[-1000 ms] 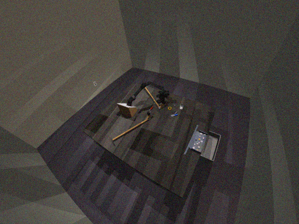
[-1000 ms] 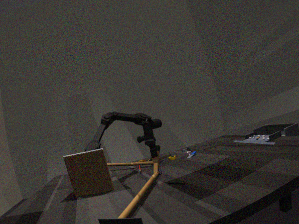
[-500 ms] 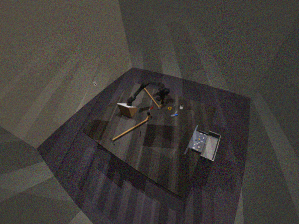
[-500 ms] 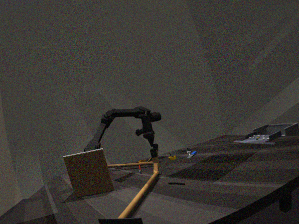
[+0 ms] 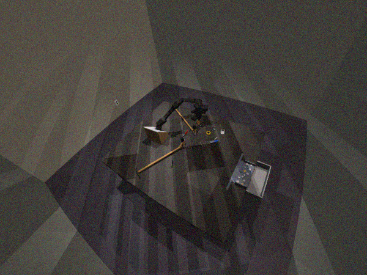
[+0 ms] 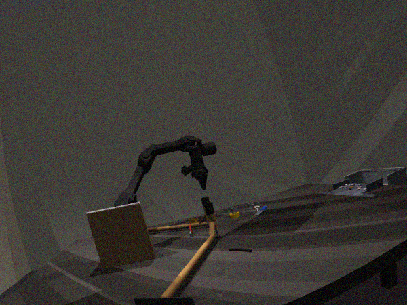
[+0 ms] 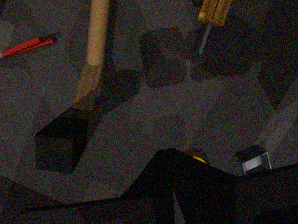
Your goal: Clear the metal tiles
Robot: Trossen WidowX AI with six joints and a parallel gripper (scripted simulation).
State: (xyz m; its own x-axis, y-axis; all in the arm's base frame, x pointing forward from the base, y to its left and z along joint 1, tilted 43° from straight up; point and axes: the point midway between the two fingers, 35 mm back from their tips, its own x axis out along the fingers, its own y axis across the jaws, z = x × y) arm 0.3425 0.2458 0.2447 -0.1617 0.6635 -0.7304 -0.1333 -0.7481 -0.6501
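The long scraper is 57 cm to the right of my gripper tip, 11 cm below it and 9 cm behind it. The rest, counted from my gripper tip: red-handled tool 16 cm below, 15 cm to the right, 11 cm behind; blue piece 24 cm ahead, 17 cm below, 5 cm to the right; yellow ring 16 cm below, 12 cm ahead, 2 cm to the left.
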